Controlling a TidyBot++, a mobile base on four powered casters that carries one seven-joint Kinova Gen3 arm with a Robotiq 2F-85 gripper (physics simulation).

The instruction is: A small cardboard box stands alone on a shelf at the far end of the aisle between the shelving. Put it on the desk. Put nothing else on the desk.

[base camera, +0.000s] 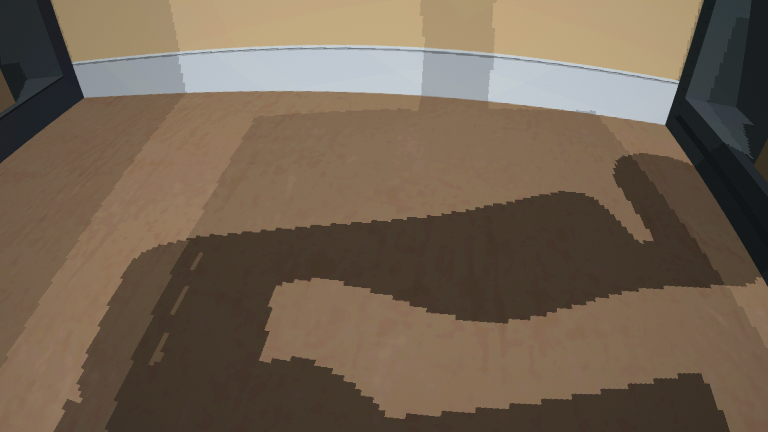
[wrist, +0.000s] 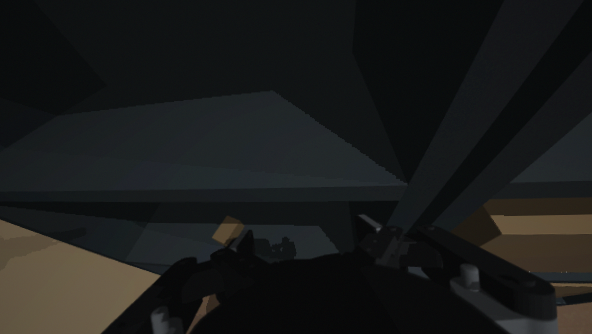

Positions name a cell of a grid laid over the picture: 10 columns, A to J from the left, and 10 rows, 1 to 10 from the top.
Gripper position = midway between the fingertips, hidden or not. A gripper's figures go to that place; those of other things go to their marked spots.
Labels:
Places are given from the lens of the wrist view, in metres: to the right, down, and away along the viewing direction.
my gripper (wrist: F8): 0.01, 0.06, 0.15
dark shelving unit (wrist: I5): 0.20, -0.01, 0.15

